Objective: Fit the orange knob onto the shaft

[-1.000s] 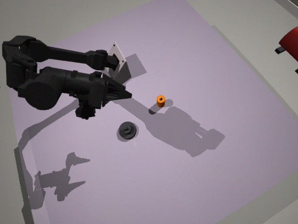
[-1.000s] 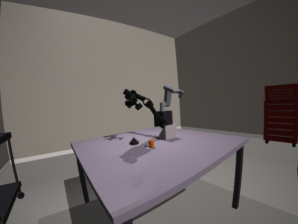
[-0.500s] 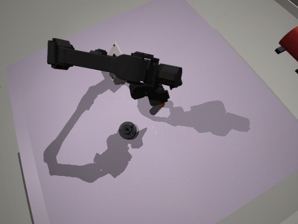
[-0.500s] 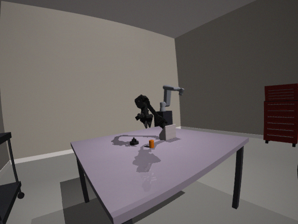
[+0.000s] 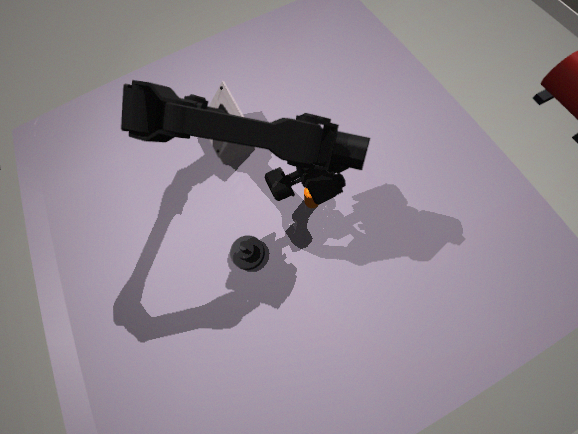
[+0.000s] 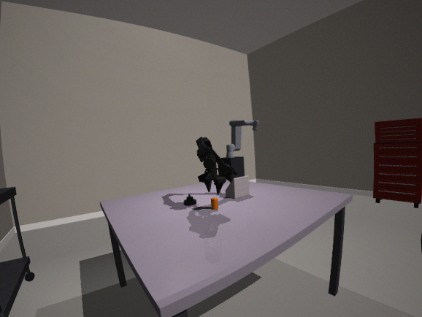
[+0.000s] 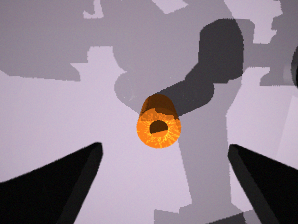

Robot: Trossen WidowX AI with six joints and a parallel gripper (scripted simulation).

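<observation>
My gripper tip is 6 cm above the orange knob. From my gripper tip the other things lie so: dark pedestal (3 cm ahead, 21 cm to the right, 6 cm below).
</observation>
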